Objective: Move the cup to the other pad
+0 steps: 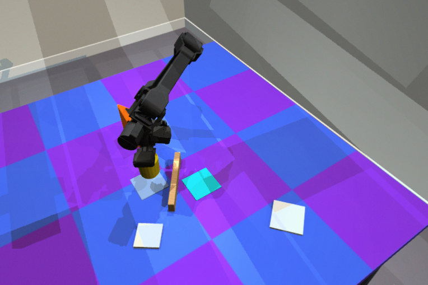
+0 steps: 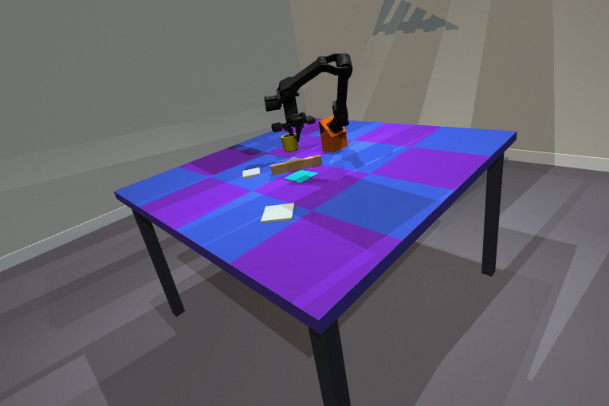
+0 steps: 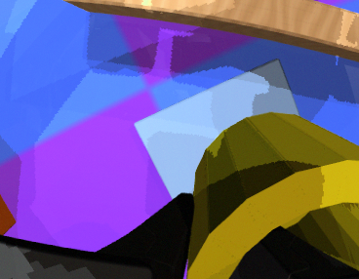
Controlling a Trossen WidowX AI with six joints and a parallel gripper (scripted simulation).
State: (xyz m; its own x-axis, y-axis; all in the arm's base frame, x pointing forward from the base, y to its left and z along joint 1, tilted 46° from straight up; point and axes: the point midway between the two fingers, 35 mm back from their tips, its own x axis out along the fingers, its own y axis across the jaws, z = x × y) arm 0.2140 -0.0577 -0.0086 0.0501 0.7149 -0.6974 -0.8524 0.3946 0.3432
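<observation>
Right now the cyan pad is 120 mm ahead of my gripper tip, 120 mm to the left of it and 100 mm below it. Also, from my gripper tip: yellow cup: 20 mm ahead, 20 mm to the right; wooden bar: 70 mm ahead, 50 mm to the left, 90 mm below; pale blue pad: 20 mm ahead, 20 mm to the right, 100 mm below.
</observation>
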